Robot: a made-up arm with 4 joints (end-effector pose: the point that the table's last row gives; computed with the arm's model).
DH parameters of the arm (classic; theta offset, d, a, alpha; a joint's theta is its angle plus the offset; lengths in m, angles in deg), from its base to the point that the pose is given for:
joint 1: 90 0.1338 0.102 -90
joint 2: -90 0.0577 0.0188 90
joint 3: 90 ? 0.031 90
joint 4: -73.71 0 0.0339 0
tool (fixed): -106.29 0.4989 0 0
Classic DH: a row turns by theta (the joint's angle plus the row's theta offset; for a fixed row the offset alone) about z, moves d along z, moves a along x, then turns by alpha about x.
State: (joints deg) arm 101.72 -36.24 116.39 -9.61
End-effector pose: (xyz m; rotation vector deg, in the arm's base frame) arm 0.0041 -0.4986 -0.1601 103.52 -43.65 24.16
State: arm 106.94 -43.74 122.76 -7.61
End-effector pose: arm -0.0276 -0.4869 -0.1925 106.62 -39.59 17.35
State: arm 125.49 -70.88 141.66 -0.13
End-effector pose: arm -0.1465 -0.5165 -0.1652 102.08 -24.12 -1.81
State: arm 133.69 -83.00 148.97 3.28
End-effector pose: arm -0.1745 -0.5520 -0.0966 94.30 -18.32 -6.18
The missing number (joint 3, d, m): 0.2112
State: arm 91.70 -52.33 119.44 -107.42
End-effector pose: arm -0.1350 -0.4978 -0.1707 105.62 50.53 -63.76
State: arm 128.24 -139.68 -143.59 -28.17
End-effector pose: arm -0.5335 -0.0923 0.2995 34.40 -46.75 -86.53
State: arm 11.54 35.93 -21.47 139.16
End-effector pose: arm 0.0414 0.2117 0.6804 3.86 53.47 135.86
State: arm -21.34 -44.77 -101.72 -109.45
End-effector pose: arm 0.4047 -0.1465 -0.0768 -44.93 94.10 -56.21
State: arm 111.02 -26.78 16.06 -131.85
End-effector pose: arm 0.3728 -0.0668 0.4767 -0.43 31.15 -24.07
